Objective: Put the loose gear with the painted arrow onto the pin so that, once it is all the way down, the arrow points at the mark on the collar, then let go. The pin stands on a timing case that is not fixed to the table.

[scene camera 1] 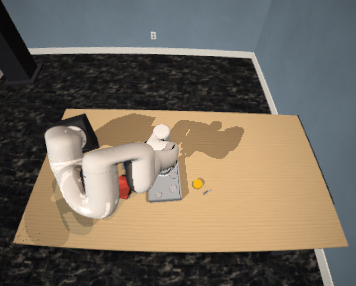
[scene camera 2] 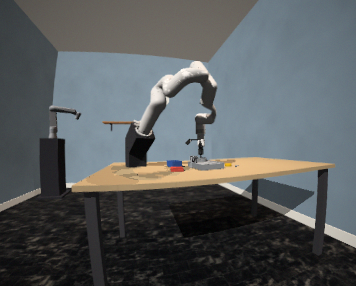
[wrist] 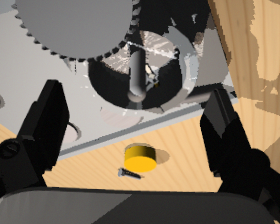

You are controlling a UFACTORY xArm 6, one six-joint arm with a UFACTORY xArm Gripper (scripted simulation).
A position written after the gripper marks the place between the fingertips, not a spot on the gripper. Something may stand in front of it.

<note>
In view: the gripper (wrist: 136,101), a grey timing case (scene camera 1: 163,181), a yellow disc (wrist: 138,158) and a grey toothed gear (wrist: 159,50).
The grey timing case shows as well in the wrist view (wrist: 88,38).
</note>
